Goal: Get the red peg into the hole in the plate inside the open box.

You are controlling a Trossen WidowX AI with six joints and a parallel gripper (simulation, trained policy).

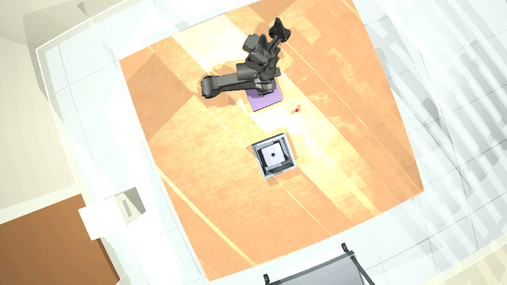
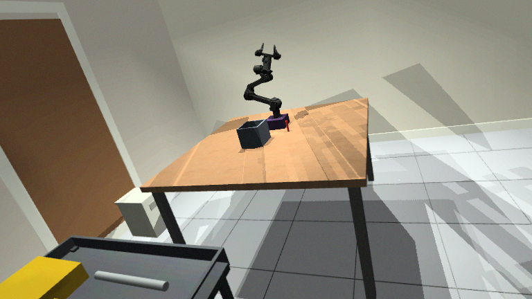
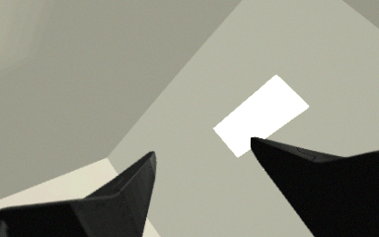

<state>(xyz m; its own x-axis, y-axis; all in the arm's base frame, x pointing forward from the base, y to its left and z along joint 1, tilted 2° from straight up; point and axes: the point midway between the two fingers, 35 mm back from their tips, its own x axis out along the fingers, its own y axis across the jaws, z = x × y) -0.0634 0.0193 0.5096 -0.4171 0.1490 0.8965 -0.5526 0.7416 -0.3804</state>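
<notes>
Now: gripper tip 570 mm above the red peg, 240 mm short of it and 90 mm to the right of it.
</notes>
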